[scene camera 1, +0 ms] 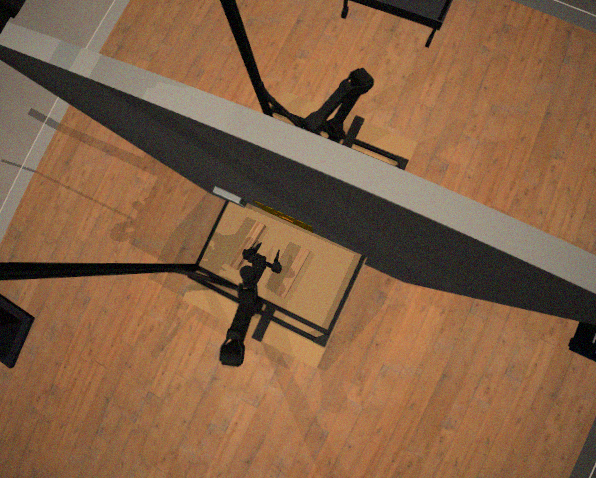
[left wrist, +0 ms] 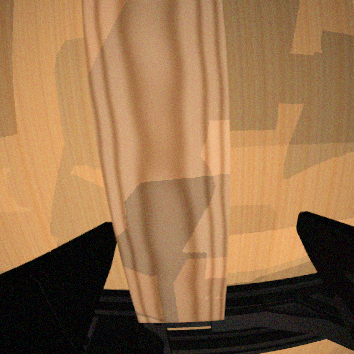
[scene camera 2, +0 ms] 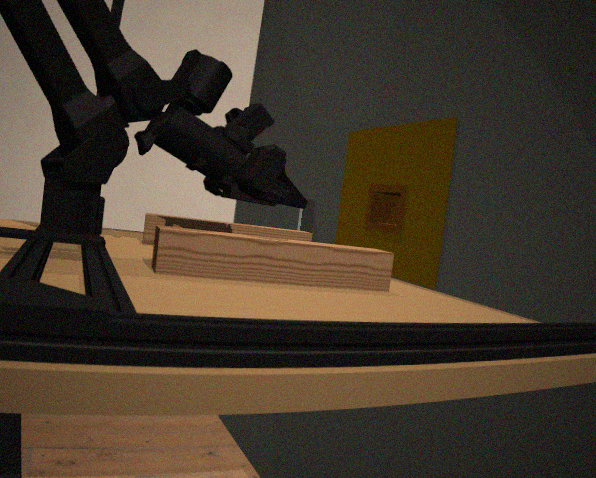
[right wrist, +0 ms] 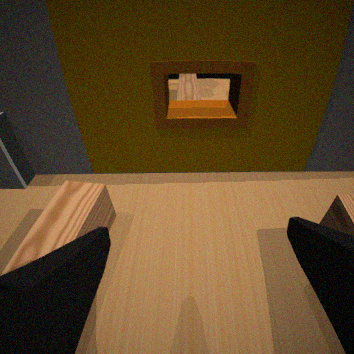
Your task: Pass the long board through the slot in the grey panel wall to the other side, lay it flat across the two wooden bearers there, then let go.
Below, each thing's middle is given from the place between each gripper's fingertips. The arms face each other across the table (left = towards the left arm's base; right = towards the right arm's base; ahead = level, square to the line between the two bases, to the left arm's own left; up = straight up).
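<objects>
Slot (scene camera 2: 385, 207): 70 mm above my left hand, 30 mm ahead of it, 350 mm to the right of it.
From my right hand, slot: 1 cm above, 1 cm ahead, 17 cm to the left.
</objects>
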